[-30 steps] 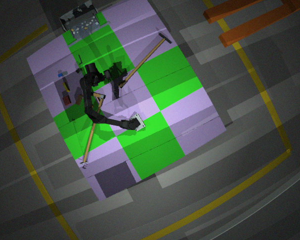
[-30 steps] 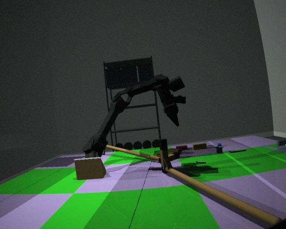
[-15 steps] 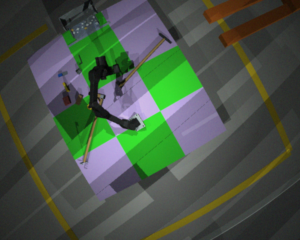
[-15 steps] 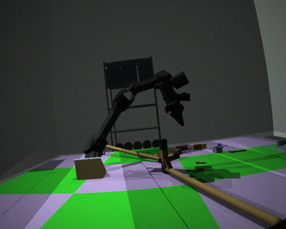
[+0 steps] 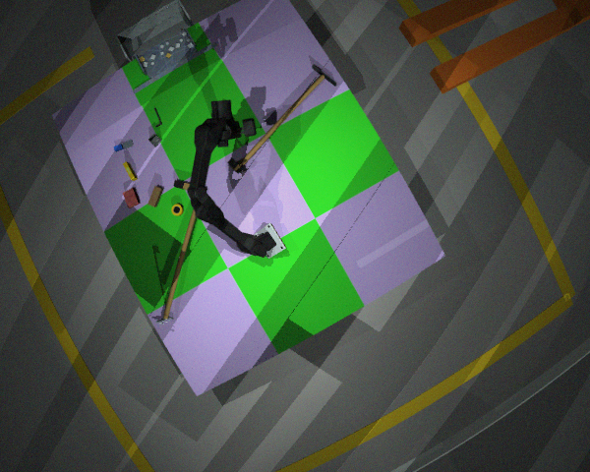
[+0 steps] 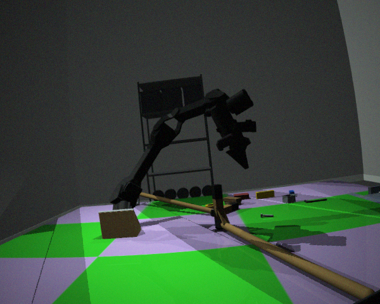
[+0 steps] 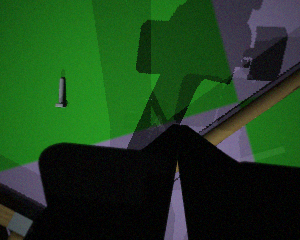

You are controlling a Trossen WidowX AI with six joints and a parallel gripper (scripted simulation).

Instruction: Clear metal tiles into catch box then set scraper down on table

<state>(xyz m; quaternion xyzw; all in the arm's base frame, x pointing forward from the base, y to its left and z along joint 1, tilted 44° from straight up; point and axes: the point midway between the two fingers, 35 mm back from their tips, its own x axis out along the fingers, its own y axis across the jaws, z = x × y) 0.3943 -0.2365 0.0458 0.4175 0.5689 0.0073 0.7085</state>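
Now: gripper tip 20 mm past the long scraper, 200 mm to the left of it and 130 mm above it. The rest, counted from my gripper tip: wooden block: 40 mm ahead, 440 mm to the left, 180 mm below; then yellow ring: 70 mm behind, 390 mm to the left, 180 mm below; then hex key: 330 mm ahead, 240 mm to the left, 190 mm below.
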